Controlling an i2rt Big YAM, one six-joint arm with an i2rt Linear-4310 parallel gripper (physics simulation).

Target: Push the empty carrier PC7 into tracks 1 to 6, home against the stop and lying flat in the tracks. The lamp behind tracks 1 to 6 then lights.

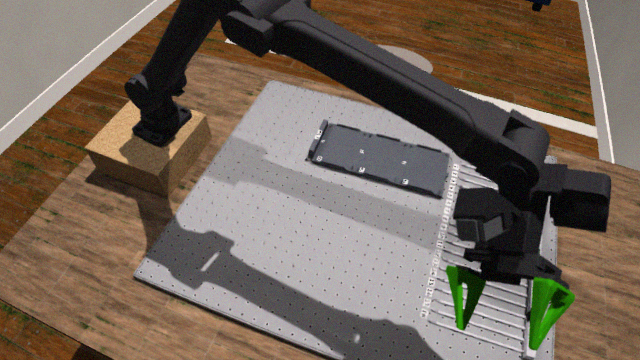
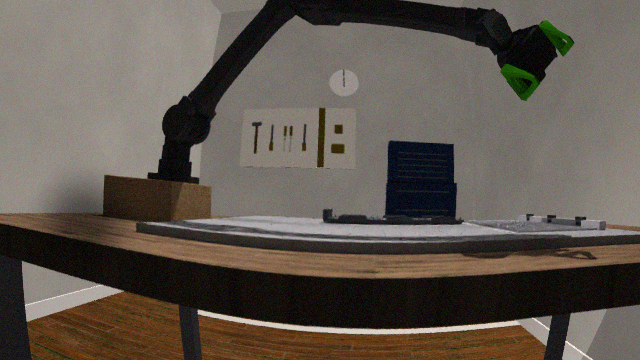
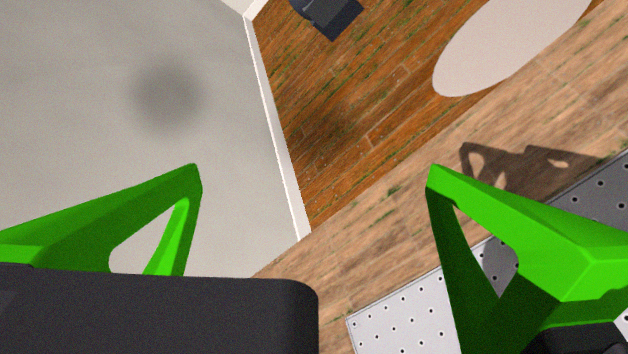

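Where they show: gripper, fingertip midpoint: (image 1: pixel 493 338) (image 2: pixel 554 59) (image 3: pixel 313 176); arm's base, link origin: (image 1: pixel 163 124) (image 2: pixel 173 181).
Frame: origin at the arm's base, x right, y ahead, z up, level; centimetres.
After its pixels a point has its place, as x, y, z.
Observation:
The dark grey carrier PC7 (image 1: pixel 382 165) {-18.4, 48.6, -6.2} (image 2: pixel 395 219) {-14.0, 47.6, -6.1} lies on the perforated board, its raised end plate toward the arm's base. Its other end is by the upper end of the number strip (image 1: pixel 438 250) {-3.6, 67.4, -7.2}. The pale tracks (image 1: pixel 472 176) {-26.6, 68.7, -7.2} start beyond that strip; the arm hides part of them, so whether the carrier's far edge touches them is unclear. The stop rail (image 2: pixel 592 224) {7.7, 88.0, -6.3} runs along their far end, with small dark blocks on it; no lit lamp shows. My gripper (image 1: pixel 498 338) {21.0, 75.4, 18.5} (image 2: pixel 546 76) {21.0, 75.4, 18.5} (image 3: pixel 313 176) {21.0, 75.4, 18.5} is open and empty, high above the board, away from the carrier.
The perforated board (image 1: pixel 300 235) {6.7, 40.6, -7.2} (image 2: pixel 240 233) {26.2, 31.5, -7.2} (image 3: pixel 395 320) {18.4, 88.3, -7.2} lies on the wooden table (image 1: pixel 60 260) {35.9, -0.7, -8.5} (image 2: pixel 300 265) {37.4, 43.0, -8.5} (image 3: pixel 400 215) {30.4, 84.2, -8.5}. The arm stands on a wooden block (image 1: pixel 175 160) {6.1, 8.3, -2.1} (image 2: pixel 150 197) {12.8, 3.5, -3.7} at the left. A blue cabinet (image 2: pixel 421 170) stands behind the table.

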